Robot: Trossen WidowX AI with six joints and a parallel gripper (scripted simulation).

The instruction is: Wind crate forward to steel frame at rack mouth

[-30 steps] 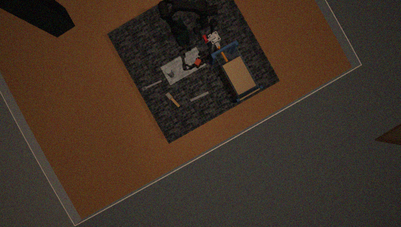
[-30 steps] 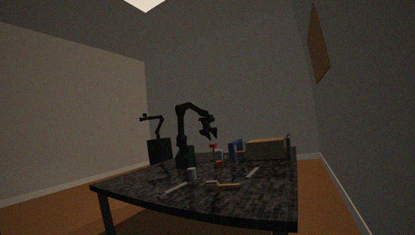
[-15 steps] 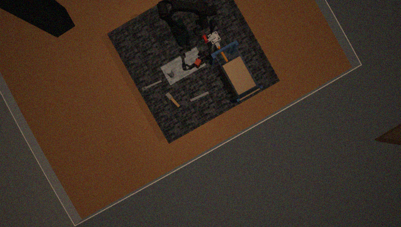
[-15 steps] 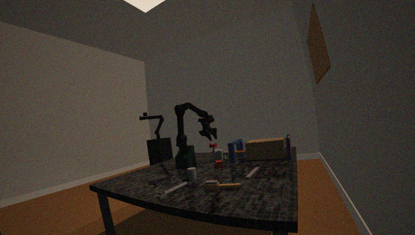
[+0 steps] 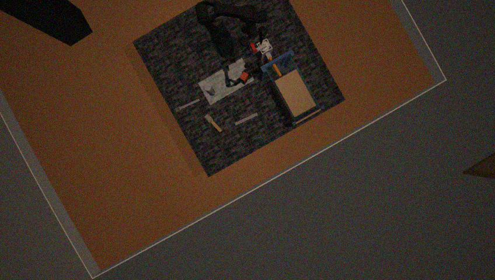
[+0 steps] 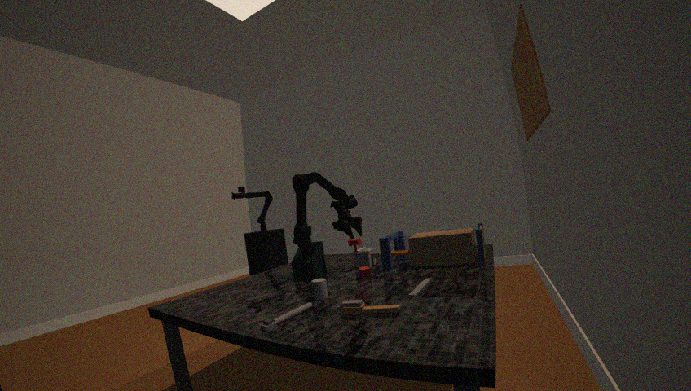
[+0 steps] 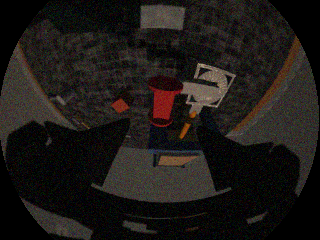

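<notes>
My gripper tip is now 40 mm above the red grip and 20 mm past it. The rest, counted from my gripper tip: blue steel frame (140 mm ahead, 90 mm to the left, 70 mm below); winch handle (70 mm below, 30 mm to the left, 20 mm behind); winch (140 mm below, 90 mm to the left, 30 mm behind).
</notes>
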